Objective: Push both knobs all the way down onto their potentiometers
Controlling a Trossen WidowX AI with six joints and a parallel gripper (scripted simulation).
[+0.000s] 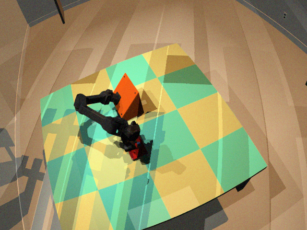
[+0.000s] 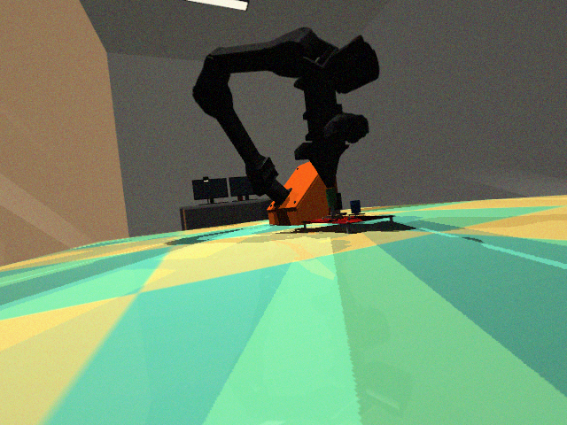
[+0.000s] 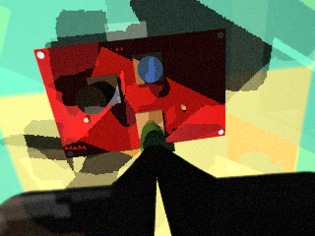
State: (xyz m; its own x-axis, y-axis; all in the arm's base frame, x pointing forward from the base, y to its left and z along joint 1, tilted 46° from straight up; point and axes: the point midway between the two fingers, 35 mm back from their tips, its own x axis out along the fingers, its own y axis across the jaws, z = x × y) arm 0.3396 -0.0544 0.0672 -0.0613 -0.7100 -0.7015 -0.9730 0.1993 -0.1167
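The green knob is 20 mm below my gripper tip. The rest, counted from my gripper tip: black knob (40 mm to the left, 40 mm below, 30 mm behind).
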